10 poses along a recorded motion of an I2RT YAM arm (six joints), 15 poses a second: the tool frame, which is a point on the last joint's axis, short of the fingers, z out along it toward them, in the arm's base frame.
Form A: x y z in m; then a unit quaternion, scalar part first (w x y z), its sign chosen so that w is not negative.
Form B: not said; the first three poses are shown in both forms.
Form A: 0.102 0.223 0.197 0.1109 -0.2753 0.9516 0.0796
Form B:
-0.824 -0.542 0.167 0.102
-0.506 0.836 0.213 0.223
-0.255 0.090 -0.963 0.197
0 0 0 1

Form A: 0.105 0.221 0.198 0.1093 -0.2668 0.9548 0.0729
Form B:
-0.834 -0.525 0.170 0.105
-0.494 0.847 0.198 0.221
-0.248 0.081 -0.965 0.198
0 0 0 1

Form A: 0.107 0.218 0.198 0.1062 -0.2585 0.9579 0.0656
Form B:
-0.844 -0.509 0.170 0.107
-0.481 0.858 0.181 0.218
-0.237 0.071 -0.969 0.198
0 0 0 1

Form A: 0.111 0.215 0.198 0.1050 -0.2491 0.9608 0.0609
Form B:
-0.854 -0.491 0.171 0.111
-0.466 0.868 0.169 0.215
-0.232 0.065 -0.971 0.198
0 0 0 1

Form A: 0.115 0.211 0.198 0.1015 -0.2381 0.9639 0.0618
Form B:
-0.866 -0.472 0.166 0.115
-0.447 0.879 0.167 0.211
-0.225 0.071 -0.972 0.198
0 0 0 1

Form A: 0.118 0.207 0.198 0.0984 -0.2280 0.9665 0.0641
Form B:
-0.877 -0.453 0.161 0.118
-0.428 0.888 0.169 0.207
-0.219 0.079 -0.972 0.198
0 0 0 1

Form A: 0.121 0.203 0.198 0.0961 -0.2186 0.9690 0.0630
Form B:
-0.886 -0.436 0.159 0.121
-0.412 0.896 0.164 0.203
-0.214 0.080 -0.974 0.198
0 0 0 1

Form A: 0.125 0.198 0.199 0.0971 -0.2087 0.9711 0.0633
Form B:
-0.894 -0.418 0.162 0.125
-0.393 0.905 0.163 0.198
-0.215 0.082 -0.973 0.199
0 0 0 1

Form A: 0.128 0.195 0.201 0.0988 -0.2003 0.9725 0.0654
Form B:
-0.900 -0.403 0.166 0.128
-0.377 0.911 0.167 0.195
-0.218 0.088 -0.972 0.201
0 0 0 1

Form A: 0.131 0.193 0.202 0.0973 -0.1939 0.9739 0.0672
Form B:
-0.906 -0.391 0.163 0.131
-0.365 0.916 0.169 0.193
-0.216 0.093 -0.972 0.202
0 0 0 1

